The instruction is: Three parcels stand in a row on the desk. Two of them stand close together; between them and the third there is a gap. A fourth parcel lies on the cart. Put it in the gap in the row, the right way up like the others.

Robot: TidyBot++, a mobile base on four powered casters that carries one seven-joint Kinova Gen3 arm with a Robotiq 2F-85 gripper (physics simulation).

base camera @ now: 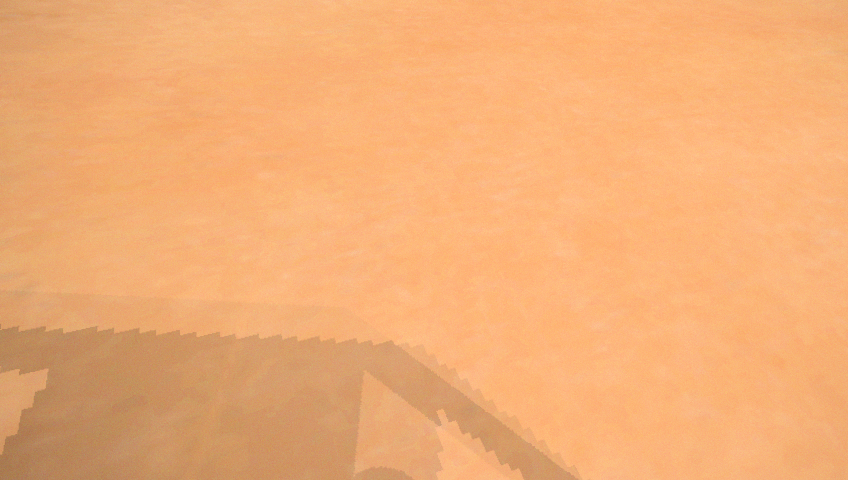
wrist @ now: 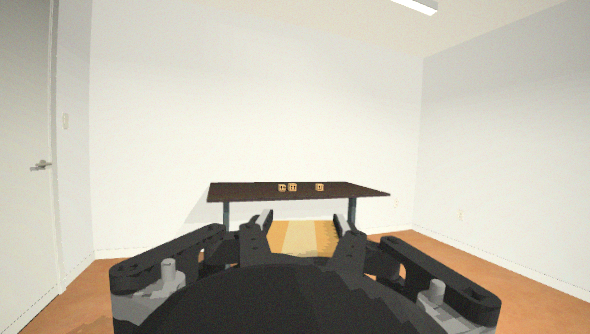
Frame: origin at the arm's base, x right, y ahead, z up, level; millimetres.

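Seen in the pictures: gripper, fingertip midpoint: [wrist: 302, 223].
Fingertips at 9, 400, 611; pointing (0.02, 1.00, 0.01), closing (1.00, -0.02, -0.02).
Observation:
A point is followed by its place in that frame, as x, y, z.
In the wrist view my gripper [wrist: 302, 223] @[9, 400, 611] is shut on an orange-brown parcel [wrist: 301, 237] @[8, 366, 613] with a pale tape band running along its middle. The parcel's far side and underside are hidden. Farther off, a dark-topped desk [wrist: 240, 192] @[-463, 1931, 324] bears three small parcels in a row. The left parcel [wrist: 282, 188] @[-147, 2068, 348] and the middle parcel [wrist: 292, 187] @[-65, 2099, 355] stand close together. The right parcel [wrist: 319, 187] @[170, 2186, 352] stands apart, with a gap between it and the middle one. Dark marks show on their fronts, too small to read surely. The cart does not show in either view.
The desk stands on grey legs [wrist: 352, 207] @[538, 2459, 118] near a white back wall [wrist: 250, 100] @[-549, 2527, 1163]. A grey door [wrist: 25, 115] @[-1579, 1333, 813] is at the left and another wall [wrist: 510, 150] @[2051, 2345, 767] at the right. The base camera shows orange-brown floor [base camera: 476, 178] @[106, 558, -396] with angular shadows at the lower left.

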